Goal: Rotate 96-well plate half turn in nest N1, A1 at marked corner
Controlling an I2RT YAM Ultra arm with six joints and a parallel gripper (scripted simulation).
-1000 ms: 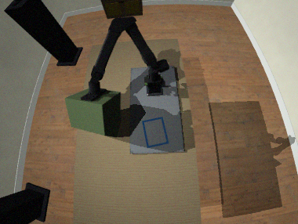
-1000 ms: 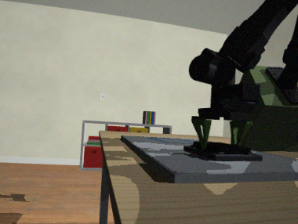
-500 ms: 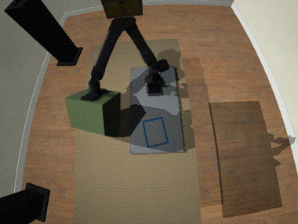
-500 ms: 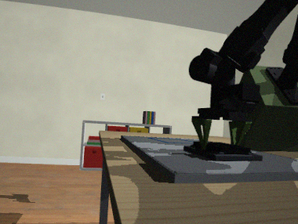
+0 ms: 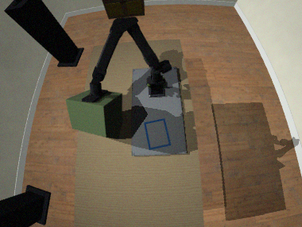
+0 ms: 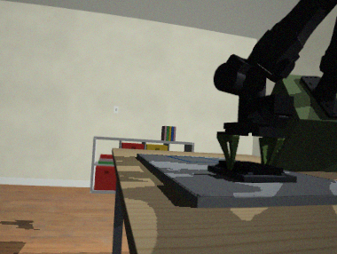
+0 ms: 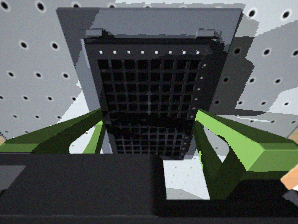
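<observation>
Right now my hand is 10 mm above the plate nest N1. The rest, counted from my hand: black 96-well plate right at my hand.
</observation>
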